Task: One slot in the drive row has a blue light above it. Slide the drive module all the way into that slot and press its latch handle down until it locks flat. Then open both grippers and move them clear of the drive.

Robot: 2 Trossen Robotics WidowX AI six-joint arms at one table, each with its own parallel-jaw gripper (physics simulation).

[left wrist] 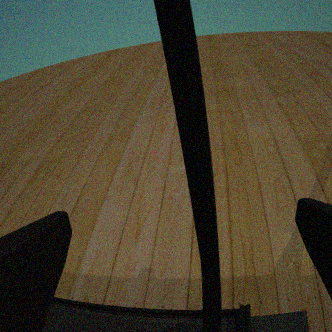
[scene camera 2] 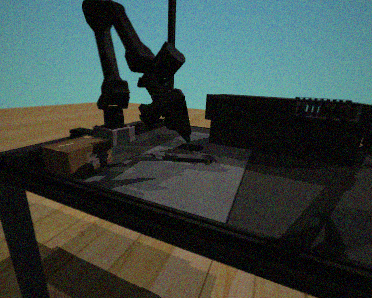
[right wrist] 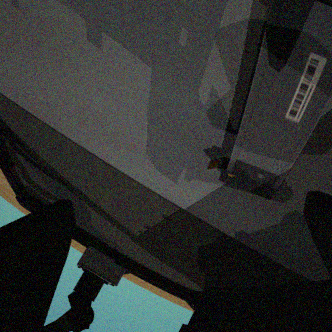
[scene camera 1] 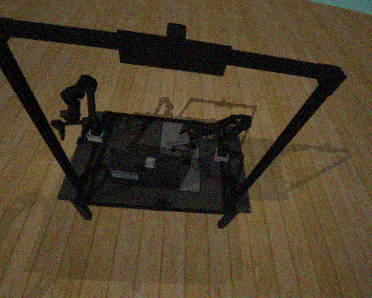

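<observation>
The drive module, dark grey with a white barcode label, lies on the table in the right wrist view; its dark front end has a small yellow mark. In scene camera 2 a low dark shape on the light mat appears to be the module. The drive chassis is a large dark box; no blue light can be made out. My right gripper is open and empty, above and beside the module. My left gripper is open and empty, beyond the table's left side.
The light mat lies in front of the chassis. A cardboard box stands near the table edge beside the right arm's base. A dark overhead frame spans the table, and one post crosses the left wrist view. The lighting is dim.
</observation>
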